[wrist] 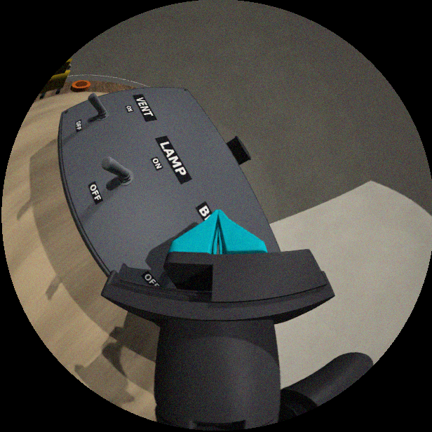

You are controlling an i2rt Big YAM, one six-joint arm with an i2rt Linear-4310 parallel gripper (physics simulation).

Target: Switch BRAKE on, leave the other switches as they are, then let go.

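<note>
A dark grey switch panel [145, 200] runs from the upper left to the lower middle. The BRAKE label [204, 211] shows in part, its rest hidden behind my cyan fingertips. The BRAKE lever itself is hidden behind the gripper. My gripper [217, 214] is shut with nothing between its fingertips, over the BRAKE part of the panel. The LAMP lever [117, 170] leans toward its OFF label [94, 192]. The VENT lever [97, 106] leans toward the OFF side. An OFF label [151, 279] shows beside the gripper's body at the lower left.
A black knob-like part [239, 150] sticks out past the panel's right edge. An orange ring [81, 85] and a yellow-and-black object [60, 77] are at the upper left. A wooden surface [30, 240] lies left of the panel, a pale surface [350, 260] to the right.
</note>
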